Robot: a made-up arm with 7 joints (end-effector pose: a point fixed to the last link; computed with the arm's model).
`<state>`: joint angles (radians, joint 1 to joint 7).
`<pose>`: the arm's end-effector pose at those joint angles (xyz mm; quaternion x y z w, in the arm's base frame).
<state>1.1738 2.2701 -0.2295 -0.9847 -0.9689 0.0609 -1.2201</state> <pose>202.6 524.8 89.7 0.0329 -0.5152 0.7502 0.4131</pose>
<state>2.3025 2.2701 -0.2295 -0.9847 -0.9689 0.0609 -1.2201</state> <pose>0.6 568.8 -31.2 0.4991 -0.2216 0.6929 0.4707</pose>
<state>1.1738 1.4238 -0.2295 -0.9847 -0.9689 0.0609 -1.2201</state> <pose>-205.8 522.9 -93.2 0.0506 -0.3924 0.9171 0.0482</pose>
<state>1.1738 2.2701 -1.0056 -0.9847 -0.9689 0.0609 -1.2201</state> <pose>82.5 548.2 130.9 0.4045 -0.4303 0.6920 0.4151</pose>
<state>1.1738 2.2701 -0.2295 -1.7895 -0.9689 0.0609 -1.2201</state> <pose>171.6 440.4 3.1 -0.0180 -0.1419 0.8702 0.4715</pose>
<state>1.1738 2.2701 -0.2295 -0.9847 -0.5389 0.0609 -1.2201</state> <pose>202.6 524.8 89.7 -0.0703 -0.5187 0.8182 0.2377</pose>
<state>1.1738 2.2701 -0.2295 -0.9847 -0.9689 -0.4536 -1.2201</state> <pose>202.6 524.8 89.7 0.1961 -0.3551 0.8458 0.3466</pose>
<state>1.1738 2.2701 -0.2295 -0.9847 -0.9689 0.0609 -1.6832</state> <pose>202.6 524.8 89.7 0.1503 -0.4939 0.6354 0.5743</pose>
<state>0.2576 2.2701 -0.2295 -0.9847 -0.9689 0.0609 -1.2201</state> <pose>198.8 457.1 275.7 -0.3602 -0.6387 0.6241 0.2699</pose>
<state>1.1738 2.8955 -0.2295 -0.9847 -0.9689 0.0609 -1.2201</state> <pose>459.2 312.3 126.9 0.0159 -0.5481 0.5392 0.6392</pose>
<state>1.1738 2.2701 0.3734 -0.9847 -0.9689 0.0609 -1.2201</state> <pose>287.3 477.4 118.7 -0.2621 -0.5285 0.7183 0.3688</pose>
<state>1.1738 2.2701 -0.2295 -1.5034 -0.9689 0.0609 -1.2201</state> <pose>185.6 477.5 25.2 0.0002 -0.2804 0.8429 0.4592</pose>
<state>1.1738 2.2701 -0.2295 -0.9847 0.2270 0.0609 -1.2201</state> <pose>202.6 524.8 89.7 0.2430 0.4664 -0.8451 0.0963</pose>
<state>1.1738 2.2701 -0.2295 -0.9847 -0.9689 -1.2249 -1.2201</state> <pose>202.6 524.8 89.7 0.4134 -0.0750 0.8837 0.2060</pose>
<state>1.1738 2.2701 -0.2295 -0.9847 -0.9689 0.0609 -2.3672</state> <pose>202.6 524.8 89.7 0.3072 -0.4149 0.4060 0.7541</pose>
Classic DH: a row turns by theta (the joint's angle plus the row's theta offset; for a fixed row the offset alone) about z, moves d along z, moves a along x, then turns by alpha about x. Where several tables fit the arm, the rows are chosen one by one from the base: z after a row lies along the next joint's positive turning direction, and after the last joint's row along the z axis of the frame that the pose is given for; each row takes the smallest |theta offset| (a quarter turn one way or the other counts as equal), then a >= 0, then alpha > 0; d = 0 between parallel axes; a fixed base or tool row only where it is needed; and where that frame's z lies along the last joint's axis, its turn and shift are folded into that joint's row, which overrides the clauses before.
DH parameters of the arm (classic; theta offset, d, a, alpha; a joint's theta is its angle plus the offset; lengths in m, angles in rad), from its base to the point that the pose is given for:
base (fixed): 0 0 0 -1.2217
joint 1: 1.5708 0 0 1.5708
joint 2: 1.2217 0 0 -1.5708
joint 3: -1.5708 -0.44 0.0494 -1.5708
joint 4: 0 0 -0.0192 1.5708
joint 5: 0 -0.1582 0 -1.5708
joint 6: 0 0 0 1.5708
joint 7: 0 0 0 0

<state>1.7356 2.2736 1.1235 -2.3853 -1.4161 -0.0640 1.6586</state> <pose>246.8 287.4 -19.3 -0.0647 -0.3985 -0.8112 0.4231</pose>
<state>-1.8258 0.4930 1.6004 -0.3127 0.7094 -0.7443 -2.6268</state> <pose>560.7 105.4 191.3 0.4527 -0.5183 0.2032 0.6965</pose>
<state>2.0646 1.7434 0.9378 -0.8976 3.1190 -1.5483 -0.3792</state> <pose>-18.2 567.3 101.7 0.7430 -0.5988 0.2919 0.0647</pose>
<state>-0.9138 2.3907 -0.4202 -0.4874 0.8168 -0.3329 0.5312</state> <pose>-121.4 437.5 389.6 0.5927 -0.7752 0.0989 0.1949</pose>
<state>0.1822 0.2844 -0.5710 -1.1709 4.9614 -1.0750 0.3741</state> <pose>62.6 55.2 -545.8 -0.2992 -0.5276 -0.6942 0.3876</pose>
